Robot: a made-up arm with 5 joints.
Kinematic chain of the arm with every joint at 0, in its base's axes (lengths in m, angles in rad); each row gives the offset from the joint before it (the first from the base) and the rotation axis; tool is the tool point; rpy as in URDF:
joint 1: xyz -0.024 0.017 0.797 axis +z
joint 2: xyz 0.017 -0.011 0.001 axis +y
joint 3: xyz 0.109 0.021 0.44 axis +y
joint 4: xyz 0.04 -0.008 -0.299 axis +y
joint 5: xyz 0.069 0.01 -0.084 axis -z
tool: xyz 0.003 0.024 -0.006 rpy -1.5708 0 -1.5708
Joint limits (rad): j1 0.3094..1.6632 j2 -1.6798..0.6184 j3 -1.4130..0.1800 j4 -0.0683..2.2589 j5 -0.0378..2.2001
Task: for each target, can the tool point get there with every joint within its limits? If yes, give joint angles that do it. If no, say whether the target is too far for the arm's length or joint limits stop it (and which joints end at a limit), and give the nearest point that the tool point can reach.
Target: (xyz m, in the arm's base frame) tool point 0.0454 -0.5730 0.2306
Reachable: no: joint limits stop it (at a limit: joint 1, joint 2, joint 3, joint 4) | nearest point -0.0108 -0.1107 0.7505 | short by 0.698 m
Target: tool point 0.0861 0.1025 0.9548
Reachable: yes | joints 0.4980 -0.8129 -0.0391 0.5422 0.9962
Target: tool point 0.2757 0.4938 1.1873
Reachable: yes | joints 0.9792 0.0298 -1.2634 0.3550 1.2321
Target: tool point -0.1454 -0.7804 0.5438
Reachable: no: joint limits stop it (at a limit: joint 1, joint 2, joint 3, joint 4, joint 5) | nearest point -0.0469 -0.1273 0.7630 | short by 0.696 m
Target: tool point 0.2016 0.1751 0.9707
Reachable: yes | joints 0.5901 -0.3162 -0.5833 1.4418 1.7048
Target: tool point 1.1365 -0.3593 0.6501
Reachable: no: too far | nearest point 0.6497 0.2276 0.8425 | short by 0.786 m
